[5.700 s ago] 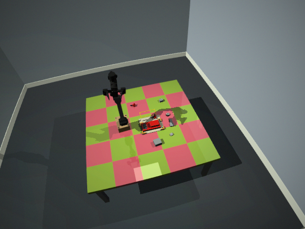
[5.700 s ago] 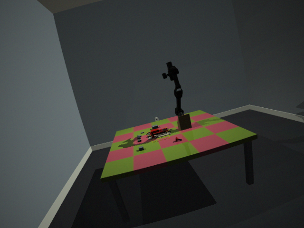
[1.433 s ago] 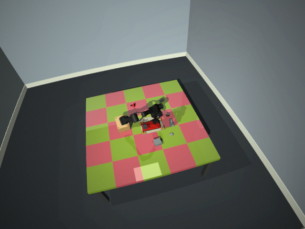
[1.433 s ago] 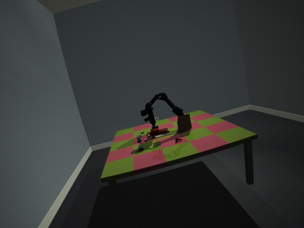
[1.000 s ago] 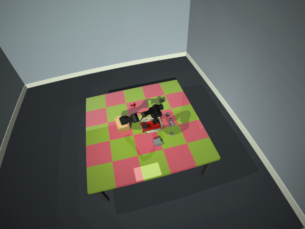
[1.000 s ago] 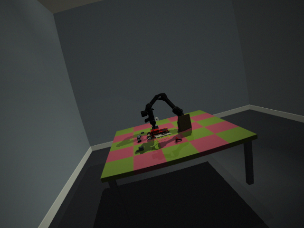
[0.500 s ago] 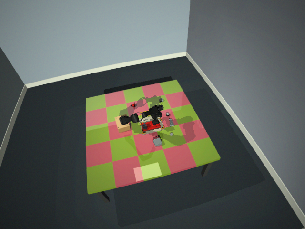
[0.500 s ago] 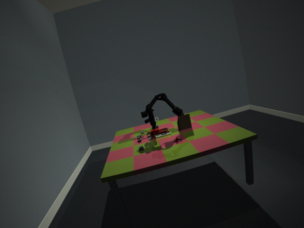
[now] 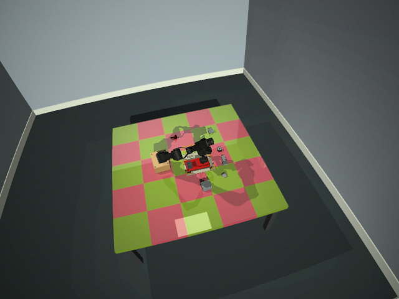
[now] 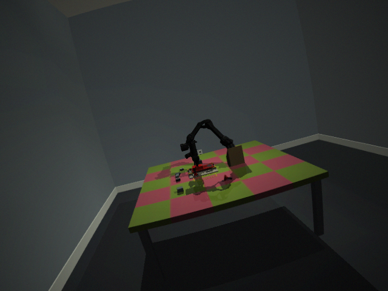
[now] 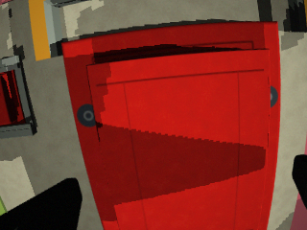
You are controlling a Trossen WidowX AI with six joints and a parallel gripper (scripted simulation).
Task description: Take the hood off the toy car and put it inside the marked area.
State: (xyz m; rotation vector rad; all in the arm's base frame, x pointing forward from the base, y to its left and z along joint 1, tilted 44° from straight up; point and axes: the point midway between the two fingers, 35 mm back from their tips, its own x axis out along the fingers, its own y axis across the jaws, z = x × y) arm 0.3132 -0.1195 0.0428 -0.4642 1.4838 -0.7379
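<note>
The red hood lies 2 cm below my gripper tip. From my gripper tip the other things lie so: dark wheel (20 cm ahead, 8 cm to the left, 5 cm below).
</note>
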